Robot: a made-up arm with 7 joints. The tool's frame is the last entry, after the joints. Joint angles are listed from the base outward. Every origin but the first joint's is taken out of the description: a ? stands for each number. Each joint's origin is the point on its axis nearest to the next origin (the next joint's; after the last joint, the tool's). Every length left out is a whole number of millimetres.
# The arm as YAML. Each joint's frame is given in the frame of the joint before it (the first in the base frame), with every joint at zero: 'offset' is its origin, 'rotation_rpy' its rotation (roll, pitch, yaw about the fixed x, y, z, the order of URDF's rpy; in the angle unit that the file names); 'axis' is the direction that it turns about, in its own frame. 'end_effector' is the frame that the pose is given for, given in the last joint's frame.
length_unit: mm
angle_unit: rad
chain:
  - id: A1
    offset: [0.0, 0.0, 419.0]
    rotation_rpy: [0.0, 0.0, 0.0]
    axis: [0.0, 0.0, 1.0]
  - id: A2
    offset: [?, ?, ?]
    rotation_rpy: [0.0, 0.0, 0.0]
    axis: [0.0, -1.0, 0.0]
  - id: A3
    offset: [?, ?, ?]
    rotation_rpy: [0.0, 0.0, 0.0]
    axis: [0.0, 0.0, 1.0]
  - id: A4
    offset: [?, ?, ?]
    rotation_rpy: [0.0, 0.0, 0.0]
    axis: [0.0, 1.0, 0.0]
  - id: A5
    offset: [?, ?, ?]
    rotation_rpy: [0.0, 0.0, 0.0]
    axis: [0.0, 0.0, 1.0]
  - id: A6
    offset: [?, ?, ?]
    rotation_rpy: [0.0, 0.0, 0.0]
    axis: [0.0, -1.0, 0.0]
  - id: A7
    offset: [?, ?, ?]
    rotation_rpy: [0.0, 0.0, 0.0]
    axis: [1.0, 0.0, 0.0]
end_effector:
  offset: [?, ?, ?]
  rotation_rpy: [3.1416, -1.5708, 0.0]
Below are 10 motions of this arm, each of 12 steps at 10 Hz.
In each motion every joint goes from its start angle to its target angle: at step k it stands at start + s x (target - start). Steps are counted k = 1, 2, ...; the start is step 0. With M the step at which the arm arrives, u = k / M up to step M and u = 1 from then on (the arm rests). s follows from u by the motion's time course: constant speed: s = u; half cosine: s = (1 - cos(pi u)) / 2; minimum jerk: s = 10 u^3 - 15 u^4 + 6 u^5.
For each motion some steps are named. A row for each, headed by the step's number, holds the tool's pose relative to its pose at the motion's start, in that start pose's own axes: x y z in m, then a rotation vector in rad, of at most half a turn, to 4 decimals.
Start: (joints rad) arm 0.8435 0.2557 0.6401 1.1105 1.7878 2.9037 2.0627
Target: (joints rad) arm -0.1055 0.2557 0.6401 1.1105 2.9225 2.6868 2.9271
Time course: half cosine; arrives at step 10
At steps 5, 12:
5: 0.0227 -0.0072 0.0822 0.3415 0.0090 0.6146
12: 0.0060 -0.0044 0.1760 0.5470 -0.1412 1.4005

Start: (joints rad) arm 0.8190 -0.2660 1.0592 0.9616 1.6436 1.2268 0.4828
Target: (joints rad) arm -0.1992 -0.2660 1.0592 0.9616 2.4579 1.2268 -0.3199
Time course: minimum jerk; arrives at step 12
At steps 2, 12:
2: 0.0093 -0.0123 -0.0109 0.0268 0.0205 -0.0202
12: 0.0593 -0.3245 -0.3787 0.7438 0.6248 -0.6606

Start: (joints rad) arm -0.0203 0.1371 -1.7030 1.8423 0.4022 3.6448 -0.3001
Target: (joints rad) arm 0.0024 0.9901 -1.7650 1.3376 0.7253 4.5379 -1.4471
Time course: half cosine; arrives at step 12
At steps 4, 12:
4: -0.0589 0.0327 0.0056 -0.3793 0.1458 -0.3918
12: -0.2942 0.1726 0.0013 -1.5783 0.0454 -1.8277

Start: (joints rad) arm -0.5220 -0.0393 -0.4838 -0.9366 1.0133 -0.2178 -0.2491
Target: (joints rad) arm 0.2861 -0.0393 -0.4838 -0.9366 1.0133 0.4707 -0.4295
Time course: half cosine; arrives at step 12
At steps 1, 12:
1: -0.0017 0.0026 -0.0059 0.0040 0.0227 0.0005
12: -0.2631 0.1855 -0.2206 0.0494 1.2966 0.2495

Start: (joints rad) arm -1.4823 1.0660 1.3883 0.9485 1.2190 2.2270 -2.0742
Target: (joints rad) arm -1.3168 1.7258 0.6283 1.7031 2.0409 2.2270 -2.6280
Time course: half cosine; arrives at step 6
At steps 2, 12:
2: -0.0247 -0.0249 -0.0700 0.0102 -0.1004 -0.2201
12: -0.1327 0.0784 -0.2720 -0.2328 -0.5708 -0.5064

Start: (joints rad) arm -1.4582 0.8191 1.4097 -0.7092 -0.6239 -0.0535 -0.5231
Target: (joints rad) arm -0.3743 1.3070 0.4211 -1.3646 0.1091 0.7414 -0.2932
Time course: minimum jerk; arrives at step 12
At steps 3, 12:
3: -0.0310 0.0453 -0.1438 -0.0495 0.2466 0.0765
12: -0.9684 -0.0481 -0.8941 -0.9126 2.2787 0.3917

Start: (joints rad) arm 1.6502 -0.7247 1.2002 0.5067 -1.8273 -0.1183 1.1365
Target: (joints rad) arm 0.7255 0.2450 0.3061 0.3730 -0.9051 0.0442 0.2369
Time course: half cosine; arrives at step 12
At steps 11, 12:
11: 0.0772 0.6872 -0.6694 -0.6473 0.5987 0.1243
12: 0.0650 0.6881 -0.6857 -0.6619 0.6118 0.1231

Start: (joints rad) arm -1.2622 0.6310 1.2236 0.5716 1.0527 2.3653 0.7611
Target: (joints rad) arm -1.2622 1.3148 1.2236 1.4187 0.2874 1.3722 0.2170
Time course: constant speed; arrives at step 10
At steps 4, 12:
4: -0.1567 0.0380 -0.1212 -0.2553 -0.6851 -0.6517
12: -0.2764 0.1594 -0.4124 -0.4862 -1.6493 -1.7893

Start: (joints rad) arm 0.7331 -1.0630 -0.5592 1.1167 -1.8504 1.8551 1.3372
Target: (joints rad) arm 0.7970 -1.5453 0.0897 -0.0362 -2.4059 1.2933 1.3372
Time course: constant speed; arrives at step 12
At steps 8, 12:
8: 0.2793 -0.1823 -0.0258 -0.3348 0.5178 -0.1833
12: 0.3495 -0.1600 -0.0732 -0.6315 0.6795 -0.0546

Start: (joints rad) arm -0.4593 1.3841 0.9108 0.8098 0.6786 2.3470 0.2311
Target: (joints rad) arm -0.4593 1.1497 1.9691 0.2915 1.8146 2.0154 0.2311
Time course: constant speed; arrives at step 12
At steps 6, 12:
6: -0.1004 -0.0514 -0.0224 -0.4624 -0.1348 1.0114
12: -0.0781 -0.1734 0.0135 -0.8020 -0.2261 2.1200

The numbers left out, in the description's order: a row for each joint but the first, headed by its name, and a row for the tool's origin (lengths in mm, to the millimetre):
A2: 0.0 -93.0 0.0
A3: 0.0 0.0 508.0
A4: 24.0 77.0 0.0
A5: -32.0 0.0 555.0
A6: 0.0 -128.0 0.0
A7: 18.0 0.0 134.0
tool: 0.0 0.0 0.0

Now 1 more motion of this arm.
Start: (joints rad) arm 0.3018 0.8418 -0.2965 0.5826 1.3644 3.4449 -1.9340
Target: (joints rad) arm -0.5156 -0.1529 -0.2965 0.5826 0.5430 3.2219 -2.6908
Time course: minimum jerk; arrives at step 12
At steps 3, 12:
3: -0.0588 -0.0164 -0.0457 -0.0008 0.2116 -0.0910
12: -0.5370 -0.1461 0.1017 -0.7889 1.9196 -0.8545

